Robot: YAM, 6 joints.
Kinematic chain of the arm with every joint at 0, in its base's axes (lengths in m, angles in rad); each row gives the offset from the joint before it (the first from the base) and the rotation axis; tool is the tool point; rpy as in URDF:
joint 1: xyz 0 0 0.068 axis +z
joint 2: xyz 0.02 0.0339 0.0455 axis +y
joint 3: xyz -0.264 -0.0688 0 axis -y
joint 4: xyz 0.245 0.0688 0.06 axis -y
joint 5: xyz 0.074 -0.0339 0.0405 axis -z
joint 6: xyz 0.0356 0 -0.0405 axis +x
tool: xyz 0 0 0 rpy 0 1.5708 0
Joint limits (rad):
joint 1: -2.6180..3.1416
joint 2: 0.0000..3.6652
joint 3: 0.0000..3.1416
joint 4: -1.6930..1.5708
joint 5: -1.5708..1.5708
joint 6: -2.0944..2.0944
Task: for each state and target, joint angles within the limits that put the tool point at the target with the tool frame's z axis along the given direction. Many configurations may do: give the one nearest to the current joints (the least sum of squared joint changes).
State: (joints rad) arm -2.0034 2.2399 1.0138 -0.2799 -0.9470 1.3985
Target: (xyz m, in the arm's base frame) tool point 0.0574 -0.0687 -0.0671 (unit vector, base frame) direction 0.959 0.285 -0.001
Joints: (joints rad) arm -1.2837 2.8600 0.5232 -0.3003 -1.5687 1.3985
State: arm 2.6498 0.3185 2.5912 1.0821 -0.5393 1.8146
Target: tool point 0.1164 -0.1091 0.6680 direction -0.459 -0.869 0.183
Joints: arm 2.6095 1.0168 2.4163 0.4142 -1.3811 1.8146
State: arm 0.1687 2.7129 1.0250 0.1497 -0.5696 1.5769
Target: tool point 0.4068 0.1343 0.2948 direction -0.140 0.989 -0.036
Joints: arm 0.2361 1.9004 1.4968 0.0422 -1.4688 1.5769
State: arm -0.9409 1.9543 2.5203 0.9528 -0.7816 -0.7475
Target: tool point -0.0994 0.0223 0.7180 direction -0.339 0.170 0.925
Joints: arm -0.1839 1.2493 2.5732 0.6222 -0.1054 -0.7475
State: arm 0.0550 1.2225 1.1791 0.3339 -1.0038 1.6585
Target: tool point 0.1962 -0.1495 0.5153 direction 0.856 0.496 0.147
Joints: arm -0.7897 1.2747 1.4708 0.3346 -1.2762 1.6585
